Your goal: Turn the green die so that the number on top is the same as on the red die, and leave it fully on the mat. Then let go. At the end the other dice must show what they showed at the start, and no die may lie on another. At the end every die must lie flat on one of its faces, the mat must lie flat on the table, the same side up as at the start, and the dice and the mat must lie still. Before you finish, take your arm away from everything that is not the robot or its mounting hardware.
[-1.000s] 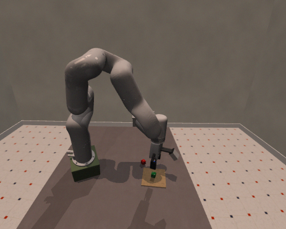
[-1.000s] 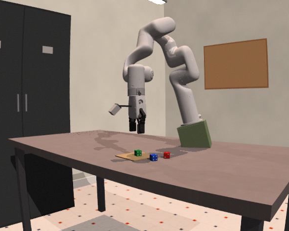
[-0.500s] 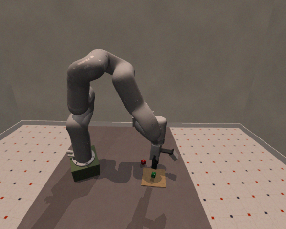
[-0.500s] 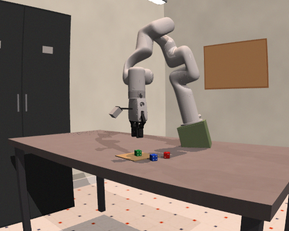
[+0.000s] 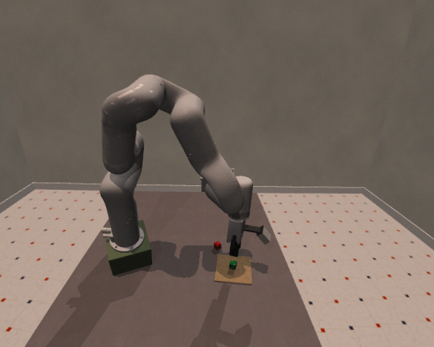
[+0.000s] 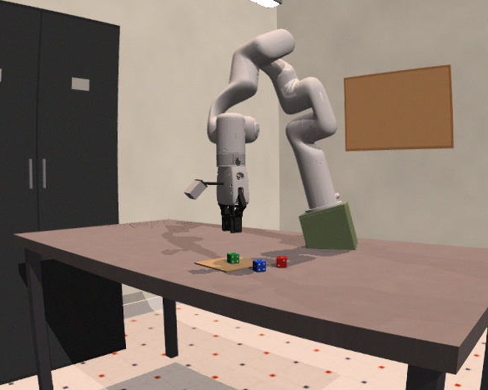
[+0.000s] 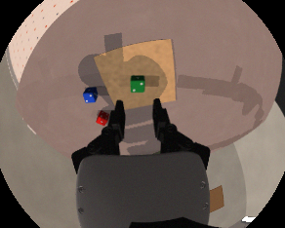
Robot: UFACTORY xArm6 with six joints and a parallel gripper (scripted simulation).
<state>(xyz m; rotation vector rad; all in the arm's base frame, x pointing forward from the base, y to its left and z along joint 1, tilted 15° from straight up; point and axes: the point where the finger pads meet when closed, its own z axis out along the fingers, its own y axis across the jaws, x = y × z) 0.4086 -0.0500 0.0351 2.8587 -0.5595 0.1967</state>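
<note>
Now: the green die 9 cm below my hand. Also, from my hand: red die 12 cm to the left, 9 cm below, 5 cm behind; tan mat 10 cm below; blue die 10 cm to the left, 9 cm below, 2 cm ahead.
</note>
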